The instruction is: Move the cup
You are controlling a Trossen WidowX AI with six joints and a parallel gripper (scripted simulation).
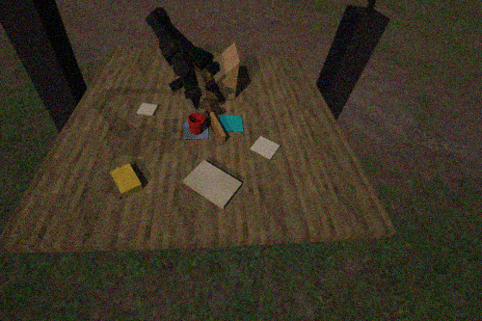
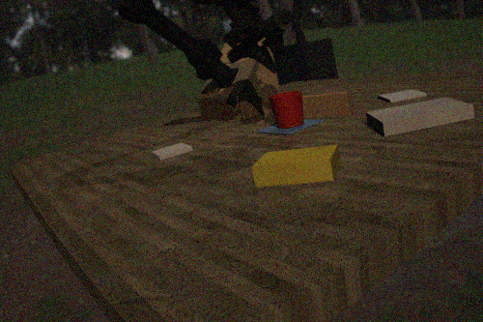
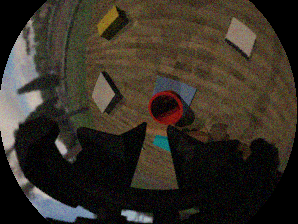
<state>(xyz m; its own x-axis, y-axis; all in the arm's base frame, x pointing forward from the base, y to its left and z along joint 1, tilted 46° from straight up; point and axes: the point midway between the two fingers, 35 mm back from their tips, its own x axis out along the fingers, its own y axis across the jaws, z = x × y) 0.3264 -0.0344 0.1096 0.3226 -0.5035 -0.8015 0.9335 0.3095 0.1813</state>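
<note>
Right now the red cup is 9 cm below my gripper tip. Also, from my gripper tip: teal pad 16 cm to the left, 14 cm below, 5 cm behind; blue pad 14 cm below; wooden block 11 cm below, 8 cm to the left, 3 cm behind.
</note>
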